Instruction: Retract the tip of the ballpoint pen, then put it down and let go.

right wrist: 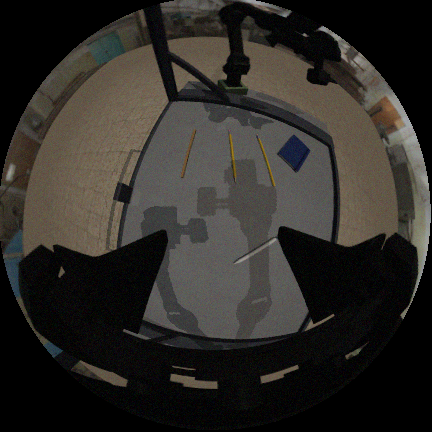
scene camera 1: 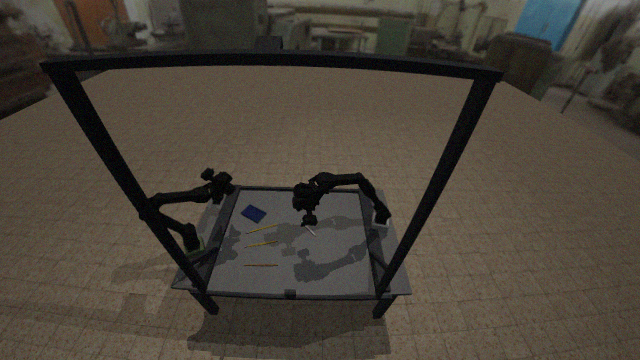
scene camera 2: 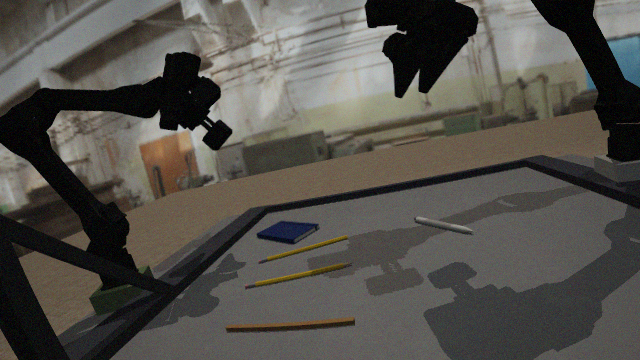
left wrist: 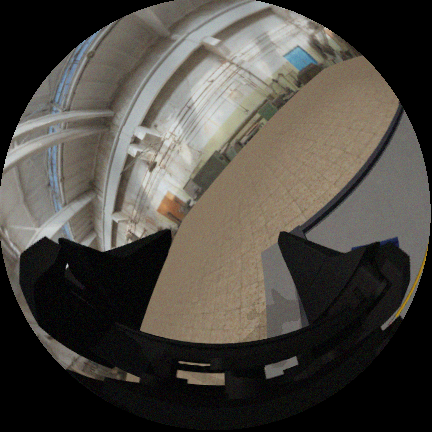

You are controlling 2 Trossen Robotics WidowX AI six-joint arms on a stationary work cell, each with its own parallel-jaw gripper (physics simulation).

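Frame: origin at the left arm's base, x down, y back, z left, level; millimetres.
Seen in the pictures: left gripper, between the fingertips: (scene camera 2: pixel 206 120) (left wrist: pixel 226 236); right gripper, between the fingertips: (right wrist: pixel 223 234) (scene camera 1: pixel 299 218) (scene camera 2: pixel 409 95); left arm's base, origin of its link: (right wrist: pixel 232 83) (scene camera 1: pixel 193 245); right arm's base, origin of its link: (scene camera 1: pixel 380 219) (scene camera 2: pixel 628 157).
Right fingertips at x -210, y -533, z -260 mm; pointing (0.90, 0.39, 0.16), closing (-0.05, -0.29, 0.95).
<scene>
Offsets run from my right fingertips to a thing's top centre. Level surfaces: height alone.
A white ballpoint pen @[dx +237, dy -99, dz +89 mm] (scene camera 1: pixel 311 231) (scene camera 2: pixel 443 225) (right wrist: pixel 256 250) lies flat on the grey table @[dx +250 mm] (scene camera 1: pixel 330 280) (scene camera 2: pixel 190 345). Its tip and button are too small to make out. My right gripper (scene camera 2: pixel 411 94) (right wrist: pixel 223 234) is open and empty, pointing down high above the table; in the right wrist view the pen shows between and below its fingers, one end beside the right-hand finger. My left gripper (scene camera 2: pixel 217 135) (left wrist: pixel 226 236) is open and empty, raised over the table's left edge, far from the pen.
Two yellow pencils @[dx +243, dy +149, dz +220 mm] (scene camera 1: pixel 261 229) @[dx +242, dy +187, dz +120 mm] (scene camera 2: pixel 299 275) (right wrist: pixel 232 157) and an orange stick @[dx +243, dy +238, dz -2 mm] (scene camera 1: pixel 261 265) (scene camera 2: pixel 291 325) (right wrist: pixel 188 154) lie left of the pen. A blue notebook @[dx +238, dy +152, dz +357 mm] (scene camera 1: pixel 253 213) (scene camera 2: pixel 288 232) (right wrist: pixel 294 153) lies behind them. Dark frame posts (scene camera 1: pixel 437 185) stand at the table's sides.
</scene>
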